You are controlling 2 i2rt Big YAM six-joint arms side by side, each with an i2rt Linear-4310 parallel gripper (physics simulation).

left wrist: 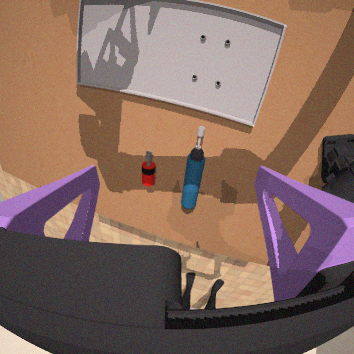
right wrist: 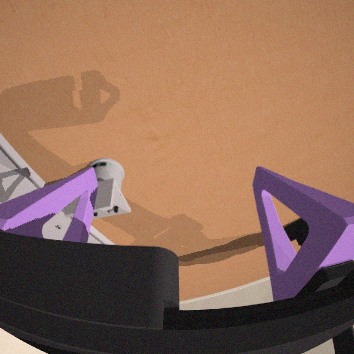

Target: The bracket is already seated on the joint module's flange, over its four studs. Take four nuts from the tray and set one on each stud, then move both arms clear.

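Frame: origin at the left arm's base, x ahead, y left, z up, level; millimetres.
Where they show: left gripper, fingertip midpoint: (left wrist: 176,174); right gripper, fingertip midpoint: (right wrist: 174,175); left arm's base at its link origin: (left wrist: 337,157); right arm's base at its link origin: (right wrist: 303,222).
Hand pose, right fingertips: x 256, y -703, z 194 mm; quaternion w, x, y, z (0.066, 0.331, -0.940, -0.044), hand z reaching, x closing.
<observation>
Each offset is from my right fingertips to the top centre of the thing. "pt": to the spot under its first point.
Four small dark nuts {dx -4, dy +394, dz -184 mm} (left wrist: 203,38) {dx -46, dy +414, dz -184 mm} (left wrist: 227,43) {dx +36, dy +468, dz -184 mm} (left wrist: 194,78) {dx -6, dy +491, dz -184 mm} (left wrist: 218,84) lie apart in the pale grey tray {dx +75, dy +397, dz -178 mm} (left wrist: 160,65), at the top of the left wrist view. My left gripper (left wrist: 176,174) is open and empty, high above the table on the near side of the tray. My right gripper (right wrist: 174,175) is open and empty above the table. A grey-white part {dx -26, dy +189, dz -120 mm} (right wrist: 112,172), seemingly of the joint module or bracket, shows beside its left finger, partly hidden by it. The studs cannot be made out.
A blue screwdriver-like tool {pt dx +94, dy +682, dz -153 mm} (left wrist: 193,175) and a short red tool {dx +215, dy +659, dz -160 mm} (left wrist: 148,174) lie between the tray and the near table edge. A black object (left wrist: 337,157) stands at the right. A pale rim {dx +24, dy +301, dz -178 mm} (right wrist: 22,165) runs along the left of the right wrist view.
</observation>
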